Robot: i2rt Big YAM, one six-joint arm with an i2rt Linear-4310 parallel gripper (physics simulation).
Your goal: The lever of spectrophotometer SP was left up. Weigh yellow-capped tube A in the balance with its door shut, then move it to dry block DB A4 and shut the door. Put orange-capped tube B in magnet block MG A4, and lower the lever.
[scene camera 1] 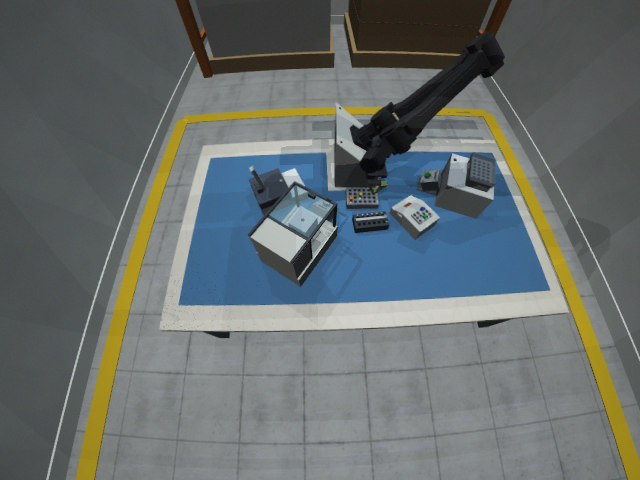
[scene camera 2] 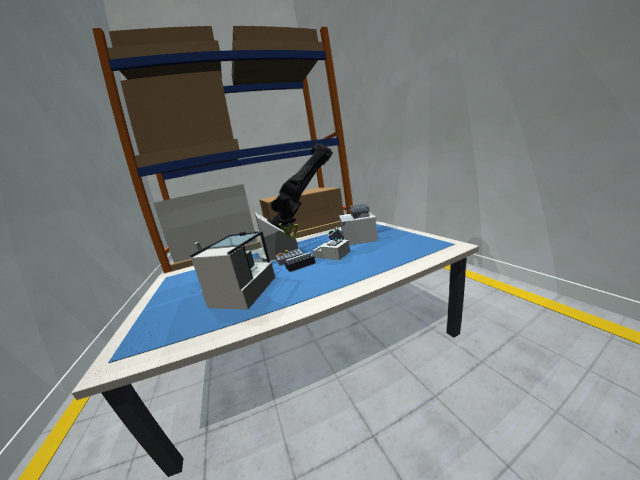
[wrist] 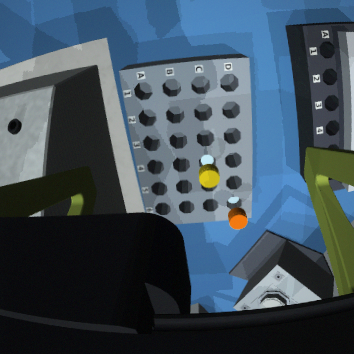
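Observation:
My gripper [scene camera 1: 378, 186] [scene camera 2: 290, 230] [wrist: 196, 169] is open and empty, above the grey tube rack [scene camera 1: 368, 206] [wrist: 190, 126]. In the wrist view, yellow-capped tube A [wrist: 209, 177] [scene camera 1: 360, 194] stands between the fingers in rack hole C4. Orange-capped tube B [wrist: 238, 219] [scene camera 1: 351, 198] stands in D6. The black magnet block [scene camera 1: 370, 226] [scene camera 2: 300, 265] [wrist: 297, 75] is beside the rack. The white dry block [scene camera 1: 406, 221] [scene camera 2: 330, 252] has a red display. The balance [scene camera 1: 276, 242] [scene camera 2: 219, 279] looks open on its right side. A dark instrument [scene camera 1: 268, 188], apparently SP, has its lever [scene camera 1: 256, 180] up.
A white slanted housing [scene camera 1: 347, 174] [wrist: 25, 155] stands close behind the rack, by the arm. A small box with a green button [scene camera 1: 429, 180] [wrist: 275, 286] and a larger white-grey machine [scene camera 1: 464, 200] [scene camera 2: 363, 230] stand at the right. The balance has raised glass walls left of the rack.

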